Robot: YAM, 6 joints.
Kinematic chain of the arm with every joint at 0, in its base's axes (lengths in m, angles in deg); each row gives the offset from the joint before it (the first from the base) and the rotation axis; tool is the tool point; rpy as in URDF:
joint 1: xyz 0 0 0.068 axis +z
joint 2: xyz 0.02 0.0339 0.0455 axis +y
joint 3: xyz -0.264 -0.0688 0 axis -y
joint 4: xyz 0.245 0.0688 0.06 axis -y
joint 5: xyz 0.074 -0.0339 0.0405 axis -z
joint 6: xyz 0.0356 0 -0.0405 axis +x
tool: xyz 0 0 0 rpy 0 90 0
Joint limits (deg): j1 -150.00..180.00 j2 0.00..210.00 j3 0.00..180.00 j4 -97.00..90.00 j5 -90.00..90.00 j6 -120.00..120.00
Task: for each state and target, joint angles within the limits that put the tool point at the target. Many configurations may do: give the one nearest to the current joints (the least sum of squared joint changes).
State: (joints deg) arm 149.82 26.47 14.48 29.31 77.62 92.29
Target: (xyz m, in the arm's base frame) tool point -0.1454 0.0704 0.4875
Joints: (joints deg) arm 165.86 53.70 63.17 35.08 66.86 92.29
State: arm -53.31 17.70 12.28 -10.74 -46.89 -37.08
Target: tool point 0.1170 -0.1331 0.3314
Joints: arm -56.52 43.09 39.33 0.19 -42.74 -37.08
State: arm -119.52 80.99 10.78 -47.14 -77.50 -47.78
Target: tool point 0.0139 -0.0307 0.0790
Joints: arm -132.07 82.93 0.90 -55.28 -60.19 -47.78
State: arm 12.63 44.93 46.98 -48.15 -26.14 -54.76
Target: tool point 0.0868 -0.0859 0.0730
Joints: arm -46.85 79.43 16.25 -33.99 -7.40 -54.76
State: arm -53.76 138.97 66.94 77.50 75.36 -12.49
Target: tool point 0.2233 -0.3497 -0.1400
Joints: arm -52.84 173.86 81.92 68.26 69.02 -12.49
